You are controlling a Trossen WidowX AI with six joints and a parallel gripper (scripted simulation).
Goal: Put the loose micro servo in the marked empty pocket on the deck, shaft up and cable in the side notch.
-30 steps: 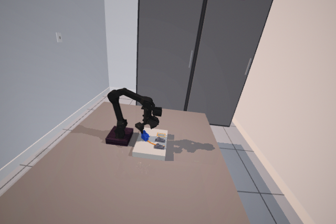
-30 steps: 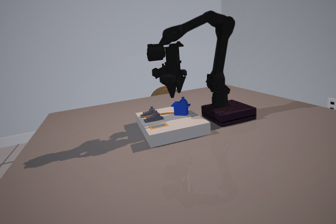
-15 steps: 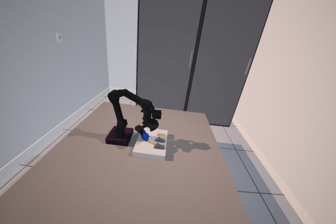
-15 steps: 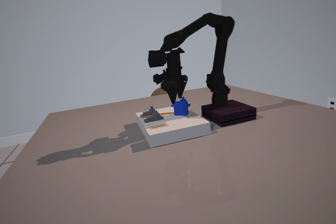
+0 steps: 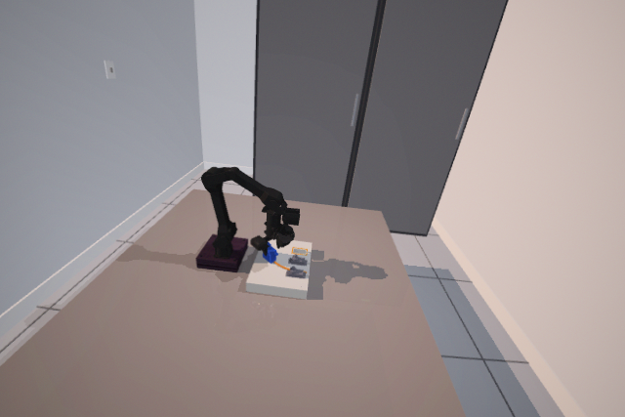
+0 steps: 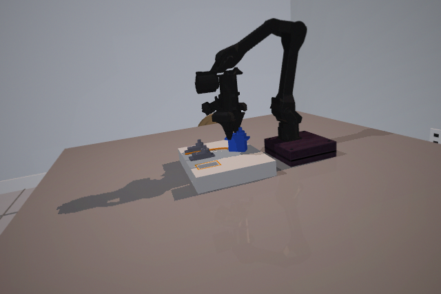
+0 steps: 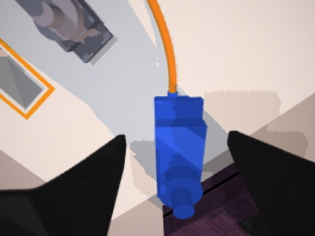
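The white deck is 7 cm below my gripper tip, 1 cm to the left of it and 1 cm ahead of it.
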